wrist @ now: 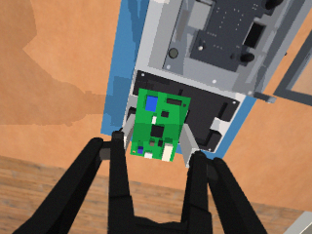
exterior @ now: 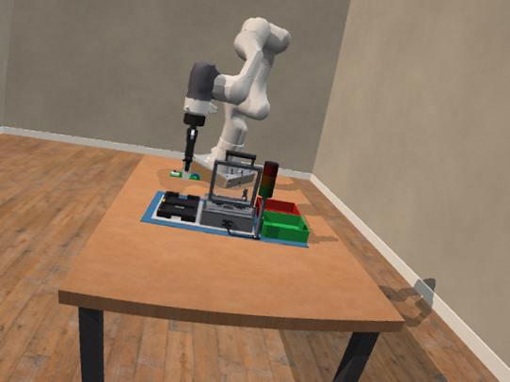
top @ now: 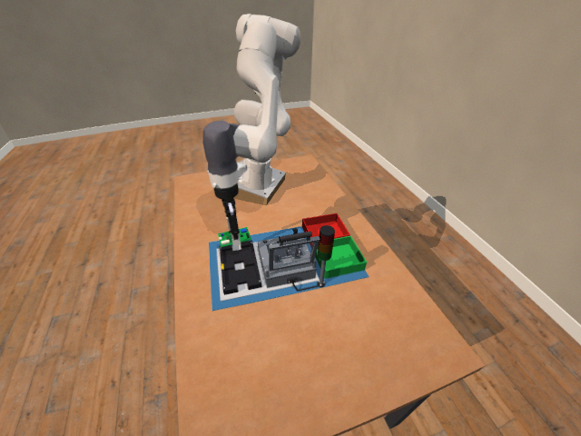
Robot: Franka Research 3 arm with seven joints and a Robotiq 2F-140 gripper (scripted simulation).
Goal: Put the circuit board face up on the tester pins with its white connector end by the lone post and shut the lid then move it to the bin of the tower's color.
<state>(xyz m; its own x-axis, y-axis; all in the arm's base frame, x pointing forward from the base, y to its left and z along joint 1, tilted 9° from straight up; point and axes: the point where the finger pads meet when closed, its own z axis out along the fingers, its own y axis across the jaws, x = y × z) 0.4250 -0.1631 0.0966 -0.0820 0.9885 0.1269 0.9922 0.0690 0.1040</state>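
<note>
My gripper is now 20 mm above the green circuit board. Also, from my hand: tester lid (190 mm ahead, 170 mm to the left, 40 mm above); red bin (40 mm behind, 370 mm to the left, 130 mm below); dark plate (70 mm ahead, 170 mm to the left, 70 mm below).
</note>
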